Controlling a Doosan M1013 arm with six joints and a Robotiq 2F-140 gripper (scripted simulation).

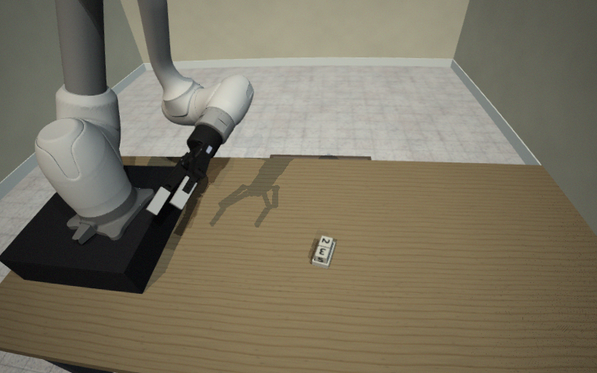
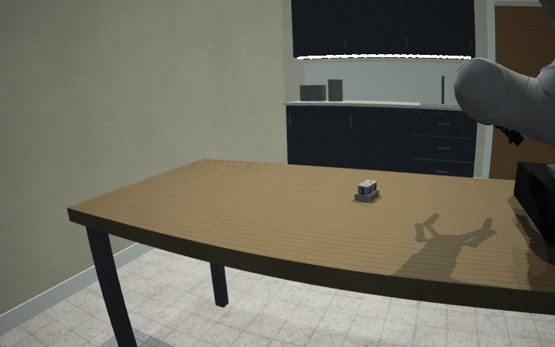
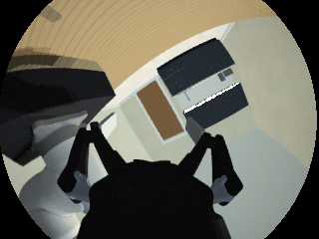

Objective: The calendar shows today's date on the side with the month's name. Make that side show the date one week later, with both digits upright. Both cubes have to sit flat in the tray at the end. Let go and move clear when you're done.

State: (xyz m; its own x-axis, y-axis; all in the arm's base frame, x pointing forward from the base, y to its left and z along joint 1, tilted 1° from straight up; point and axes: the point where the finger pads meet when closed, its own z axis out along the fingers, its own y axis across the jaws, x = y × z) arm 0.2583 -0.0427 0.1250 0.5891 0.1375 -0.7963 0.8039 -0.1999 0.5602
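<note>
Now: hand 340 mm short of the white tray, 110 mm to the right of it and 220 mm above it.
</note>
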